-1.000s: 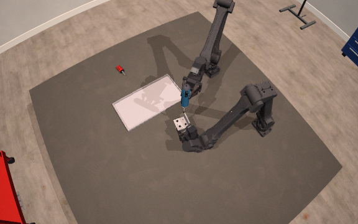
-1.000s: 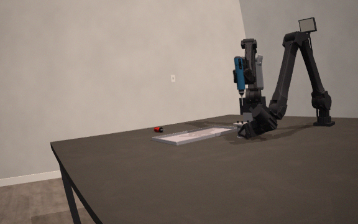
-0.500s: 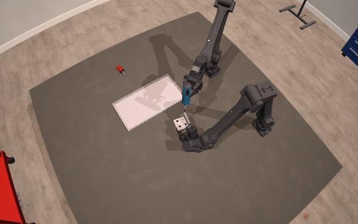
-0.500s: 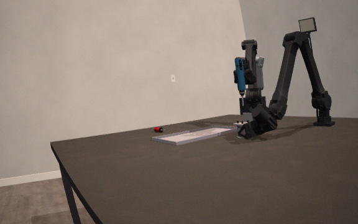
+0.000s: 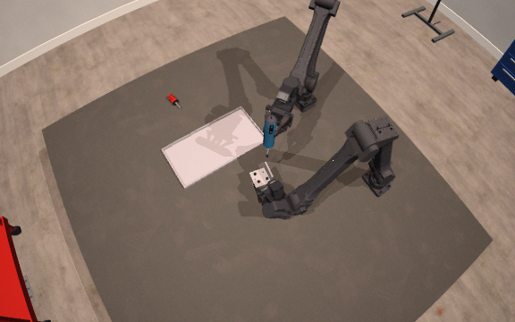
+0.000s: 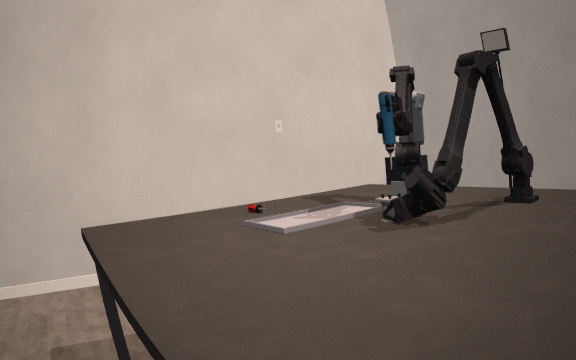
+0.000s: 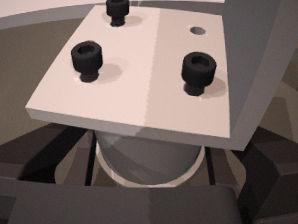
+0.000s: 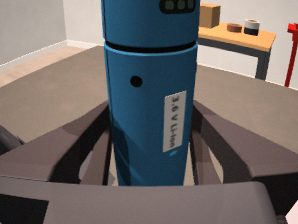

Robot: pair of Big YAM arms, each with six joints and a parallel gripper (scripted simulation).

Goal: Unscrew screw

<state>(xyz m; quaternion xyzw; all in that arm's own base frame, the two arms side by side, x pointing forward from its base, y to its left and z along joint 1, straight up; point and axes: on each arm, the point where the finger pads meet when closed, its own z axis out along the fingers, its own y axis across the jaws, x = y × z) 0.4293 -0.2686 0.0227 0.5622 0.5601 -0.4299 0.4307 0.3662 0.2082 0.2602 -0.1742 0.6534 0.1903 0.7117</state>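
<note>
Now: left hand 50 mm below the white bracket plate. From my left hand the other things lie so: red tool 90 mm ahead, 580 mm to the right, 10 mm below; then flat white tray 60 mm ahead, 260 mm to the right, 20 mm below.
</note>
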